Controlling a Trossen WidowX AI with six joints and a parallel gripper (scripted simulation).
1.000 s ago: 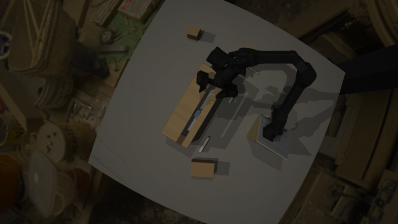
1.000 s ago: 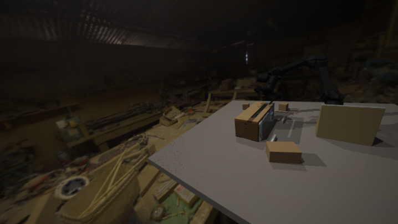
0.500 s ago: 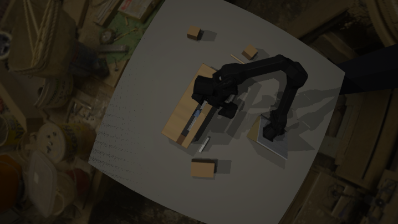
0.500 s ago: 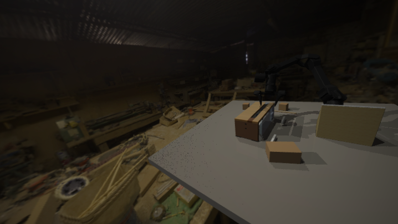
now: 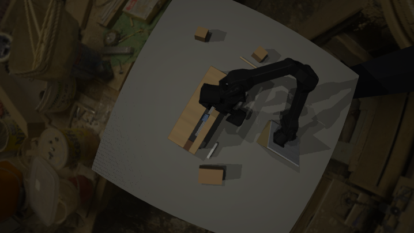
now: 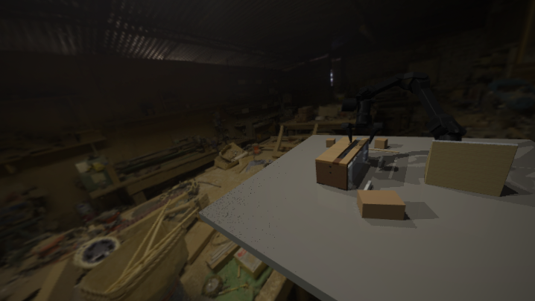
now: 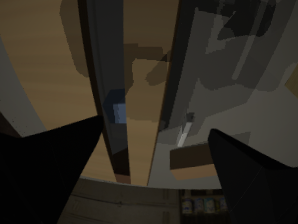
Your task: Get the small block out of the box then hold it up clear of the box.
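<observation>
The wooden box lies 30 mm ahead of my gripper tip, 10 mm to the left of it and 90 mm below it. Round my gripper tip: thin wooden stick: 60 mm behind, 320 mm to the right, 150 mm below; then blue block: 50 mm ahead, 40 mm to the left, 70 mm below.
</observation>
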